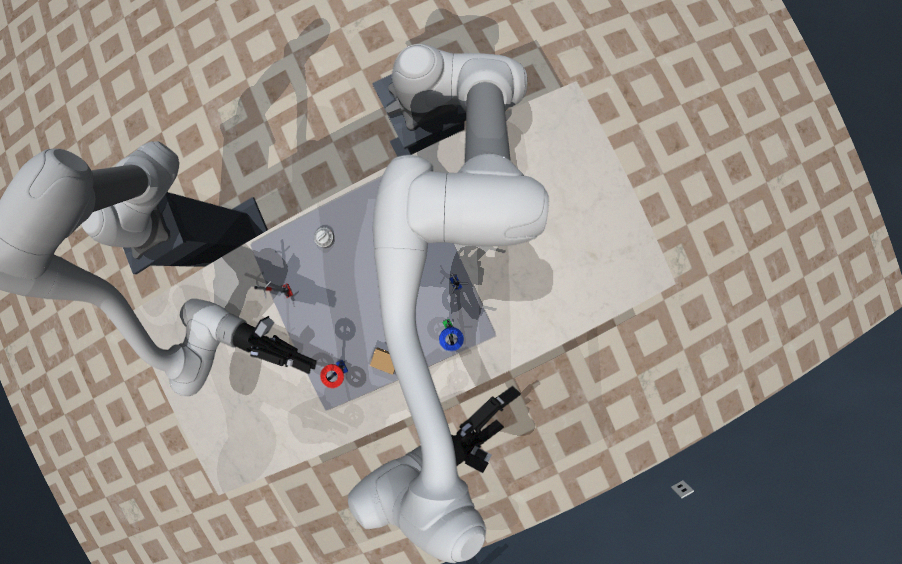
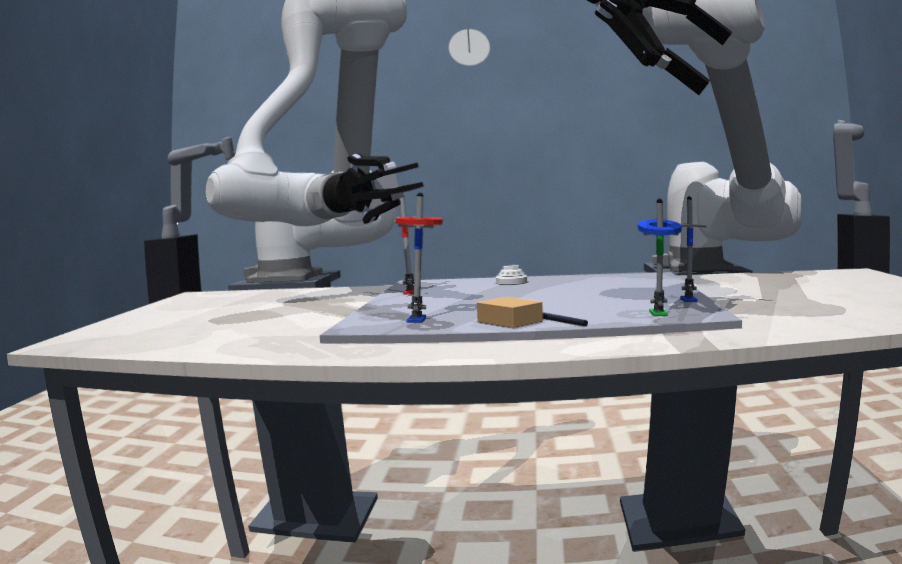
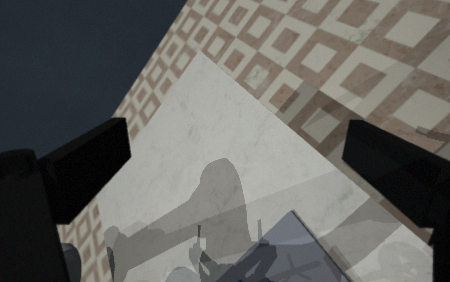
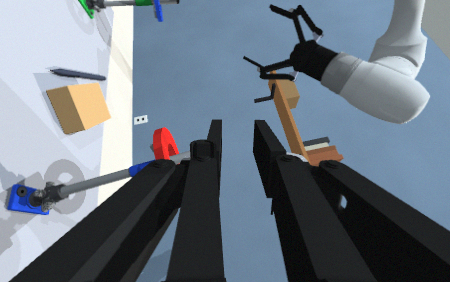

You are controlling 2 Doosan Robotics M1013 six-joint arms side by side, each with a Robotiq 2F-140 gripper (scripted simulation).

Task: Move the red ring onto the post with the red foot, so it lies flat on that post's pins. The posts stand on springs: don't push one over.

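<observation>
Image 1 gives me my right gripper (image 1: 312,367) and my left gripper (image 1: 507,408). In image 2 I see my left gripper (image 2: 716,61) and my right gripper (image 2: 414,176), along with a wooden block (image 2: 509,312). Image 3 has my left gripper (image 3: 237,138), but the wooden block is out of frame in image 3. Image 4 shows me a grey board (image 4: 43,153) and the wooden block (image 4: 79,107), and in it I also find my left gripper (image 4: 257,34) and my right gripper (image 4: 237,136).
</observation>
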